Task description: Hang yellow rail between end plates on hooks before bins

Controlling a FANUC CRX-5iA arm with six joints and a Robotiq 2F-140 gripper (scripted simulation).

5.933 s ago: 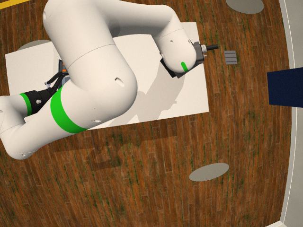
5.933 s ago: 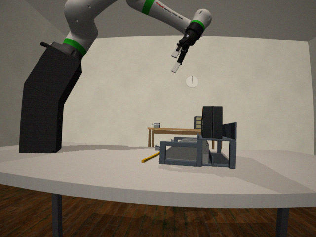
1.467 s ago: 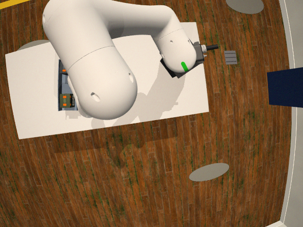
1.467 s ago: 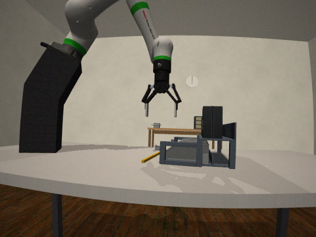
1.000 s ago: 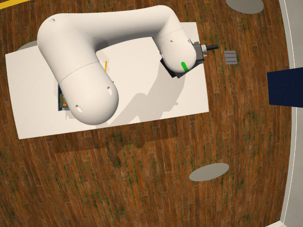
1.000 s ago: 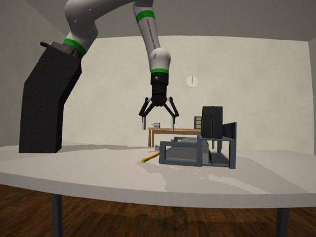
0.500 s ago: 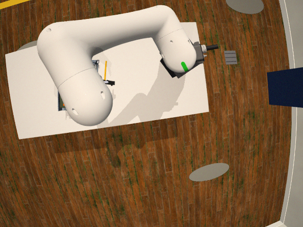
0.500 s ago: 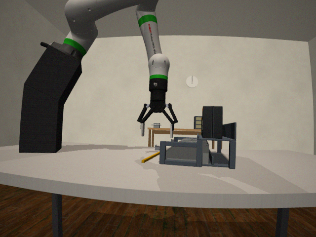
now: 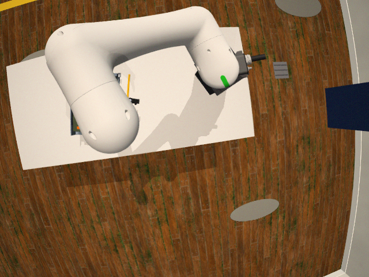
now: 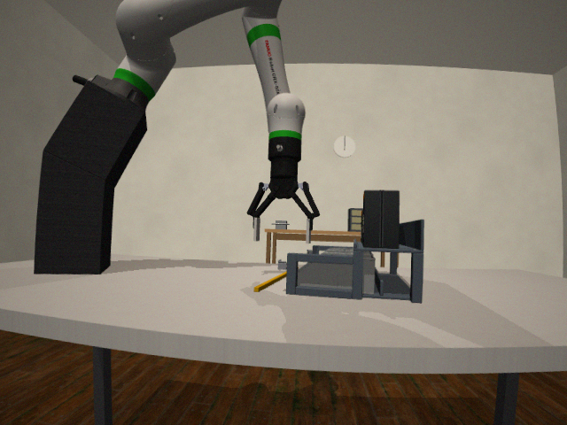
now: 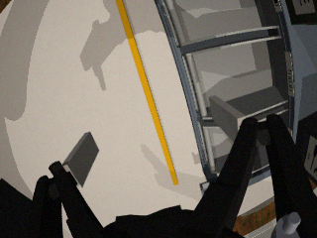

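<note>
The yellow rail lies 10 cm below my hand. Round my hand: black box: 22 cm ahead, 16 cm to the right, 5 cm above.
</note>
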